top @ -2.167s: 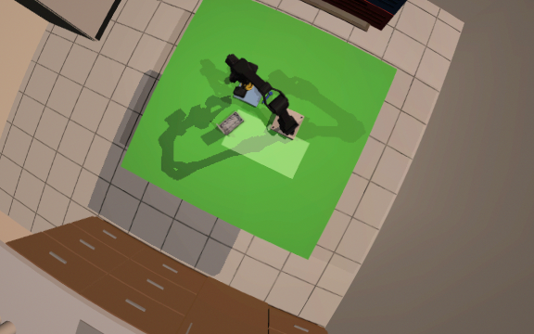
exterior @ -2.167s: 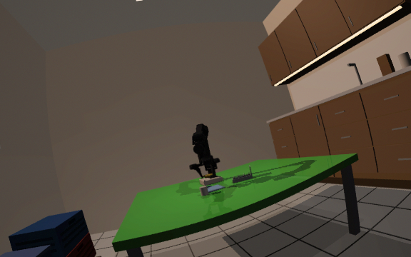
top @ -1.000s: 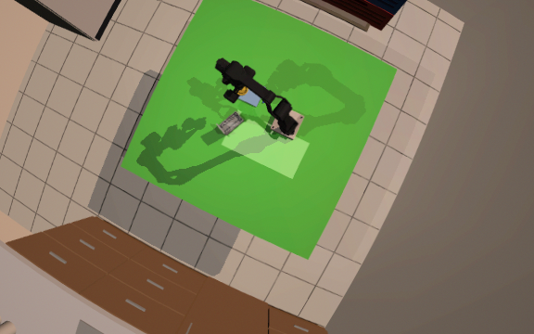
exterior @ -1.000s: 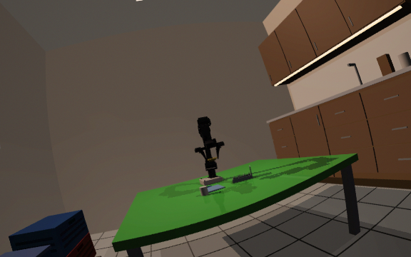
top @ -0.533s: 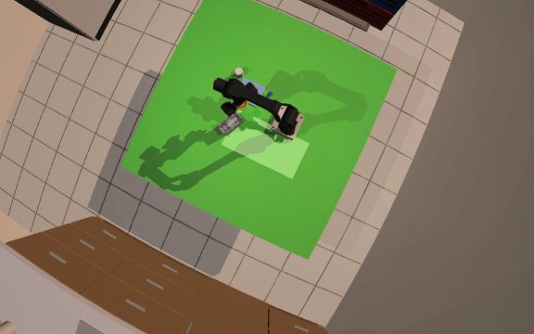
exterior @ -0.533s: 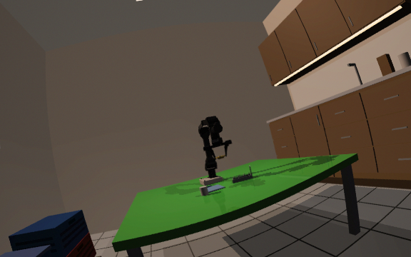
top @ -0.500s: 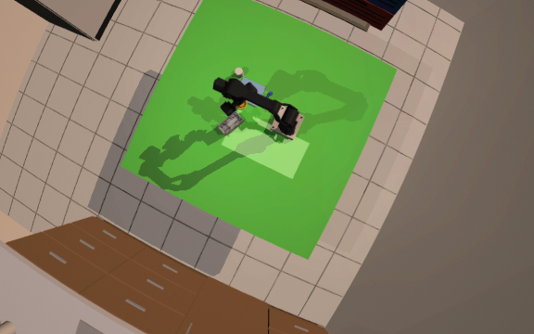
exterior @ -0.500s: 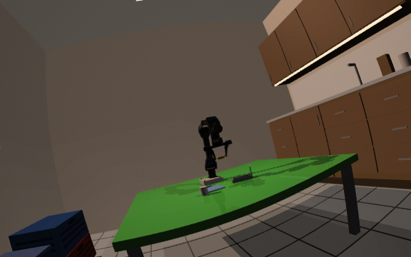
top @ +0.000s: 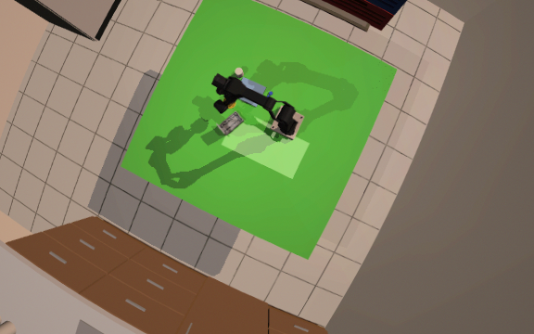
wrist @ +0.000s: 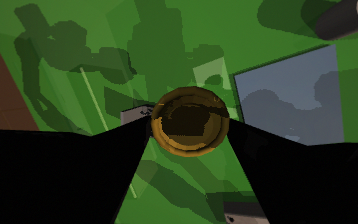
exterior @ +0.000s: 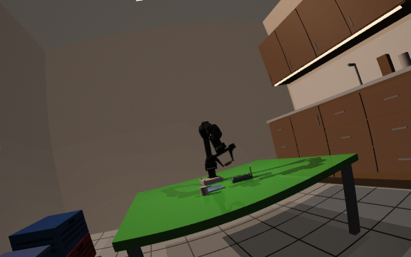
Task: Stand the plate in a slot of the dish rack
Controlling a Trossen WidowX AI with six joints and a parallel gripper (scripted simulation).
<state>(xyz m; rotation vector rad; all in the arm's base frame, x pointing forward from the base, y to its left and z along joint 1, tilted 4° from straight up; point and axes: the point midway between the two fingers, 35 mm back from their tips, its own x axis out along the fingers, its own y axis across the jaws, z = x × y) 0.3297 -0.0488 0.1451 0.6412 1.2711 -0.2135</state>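
Now: gripper tip 1 cm past the dish rack, 9 cm to the right of it and 11 cm above it. The rest, counted from my gripper tip: plate: 1 cm above; then blue-grey mat: 7 cm behind, 12 cm to the right, 13 cm below; then pale cylinder: 1 cm ahead, 21 cm to the right, 11 cm below.
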